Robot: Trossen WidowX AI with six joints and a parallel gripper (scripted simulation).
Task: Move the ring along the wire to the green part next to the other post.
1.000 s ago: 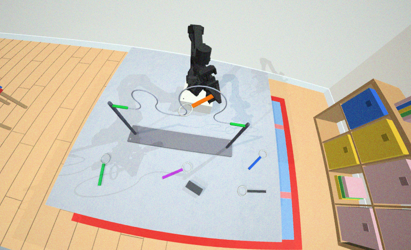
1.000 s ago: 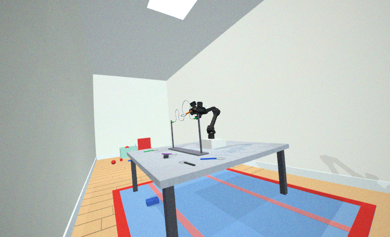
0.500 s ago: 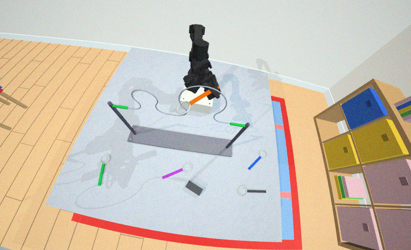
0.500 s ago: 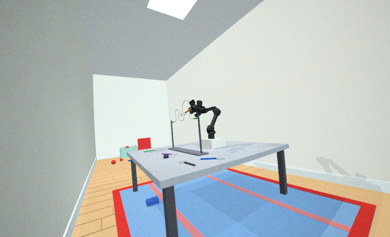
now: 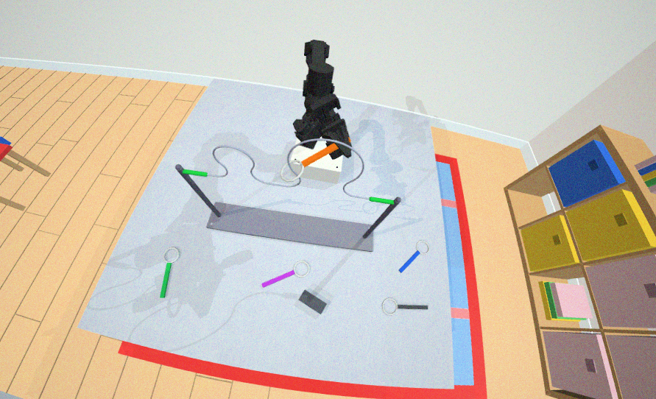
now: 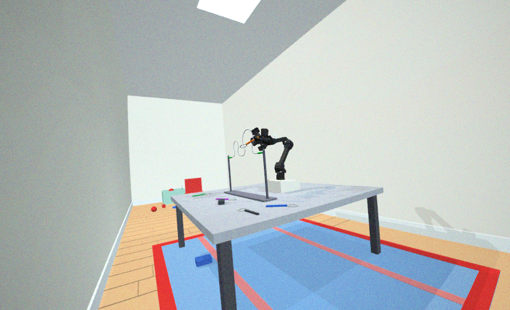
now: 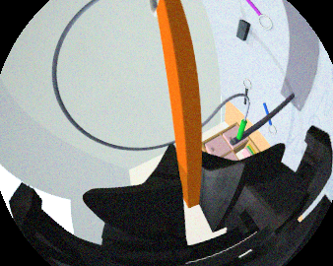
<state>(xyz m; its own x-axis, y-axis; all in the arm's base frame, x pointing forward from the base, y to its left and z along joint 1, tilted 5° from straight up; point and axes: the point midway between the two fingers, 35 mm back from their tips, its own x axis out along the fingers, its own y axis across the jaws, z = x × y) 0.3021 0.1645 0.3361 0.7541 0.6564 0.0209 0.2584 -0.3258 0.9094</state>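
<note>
My gripper tip is 8 cm to the left of the orange-handled ring, 3 cm above it and 2 cm short of it. From my gripper tip the other things lie so: blue-handled ring 45 cm below, 38 cm to the left, 1 cm behind; then dark block 44 cm below, 28 cm ahead, 4 cm to the left; then purple-handled ring 45 cm below, 22 cm ahead, 7 cm to the right.
</note>
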